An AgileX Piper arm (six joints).
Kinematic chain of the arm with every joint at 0, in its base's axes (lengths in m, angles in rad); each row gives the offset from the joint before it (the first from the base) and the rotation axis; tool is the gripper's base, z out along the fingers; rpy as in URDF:
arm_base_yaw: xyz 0 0 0.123 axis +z
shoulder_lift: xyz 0 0 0 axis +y
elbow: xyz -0.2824 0 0.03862 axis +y
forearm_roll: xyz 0.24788 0 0.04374 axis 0.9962 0 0.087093
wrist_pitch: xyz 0 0 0 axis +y
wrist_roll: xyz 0.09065 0 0.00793 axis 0.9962 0 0.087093
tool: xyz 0 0 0 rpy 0 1.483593 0
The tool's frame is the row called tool.
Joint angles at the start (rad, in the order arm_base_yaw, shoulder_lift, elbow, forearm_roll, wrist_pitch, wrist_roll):
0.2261 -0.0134 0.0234 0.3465 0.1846 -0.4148
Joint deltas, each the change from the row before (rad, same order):
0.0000 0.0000 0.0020 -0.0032 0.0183 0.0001
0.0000 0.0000 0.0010 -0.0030 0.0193 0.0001
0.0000 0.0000 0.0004 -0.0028 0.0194 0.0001
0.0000 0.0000 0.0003 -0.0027 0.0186 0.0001
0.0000 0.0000 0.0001 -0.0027 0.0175 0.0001
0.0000 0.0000 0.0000 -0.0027 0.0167 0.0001
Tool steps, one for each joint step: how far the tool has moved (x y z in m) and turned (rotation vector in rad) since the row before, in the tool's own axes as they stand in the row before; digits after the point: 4 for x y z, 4 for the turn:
0.0022 0.0007 0.0001 -0.0070 0.0190 -0.0029
0.0020 0.0007 0.0001 -0.0073 0.0189 -0.0028
0.0018 0.0007 0.0000 -0.0073 0.0184 -0.0026
0.0017 0.0006 0.0000 -0.0069 0.0176 -0.0025
0.0015 0.0006 0.0000 -0.0064 0.0164 -0.0025
0.0014 0.0005 0.0000 -0.0060 0.0156 -0.0025

